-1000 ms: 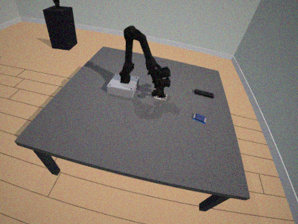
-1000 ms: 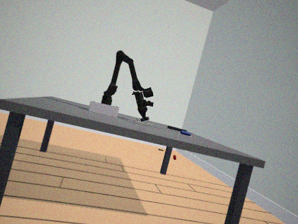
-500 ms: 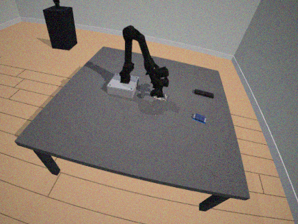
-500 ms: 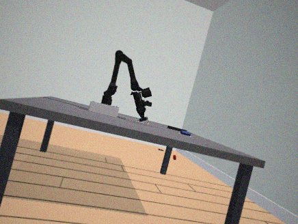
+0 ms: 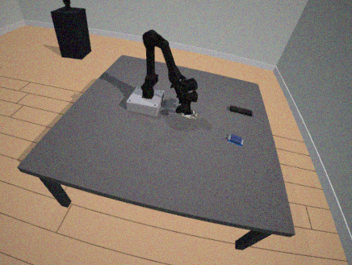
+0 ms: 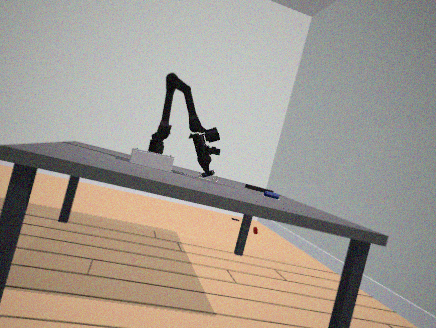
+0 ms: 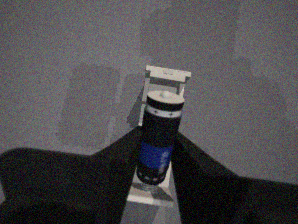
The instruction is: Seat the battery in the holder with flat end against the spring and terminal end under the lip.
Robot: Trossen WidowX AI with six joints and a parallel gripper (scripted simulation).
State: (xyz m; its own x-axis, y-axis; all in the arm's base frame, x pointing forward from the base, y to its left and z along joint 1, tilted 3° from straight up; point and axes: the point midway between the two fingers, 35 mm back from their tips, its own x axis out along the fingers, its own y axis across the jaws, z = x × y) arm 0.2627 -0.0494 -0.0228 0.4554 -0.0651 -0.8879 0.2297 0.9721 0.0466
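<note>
My gripper tip is 1 cm below the battery. From my gripper tip the other things lie so: black bar 37 cm ahead, 15 cm to the left, 1 cm below.
</note>
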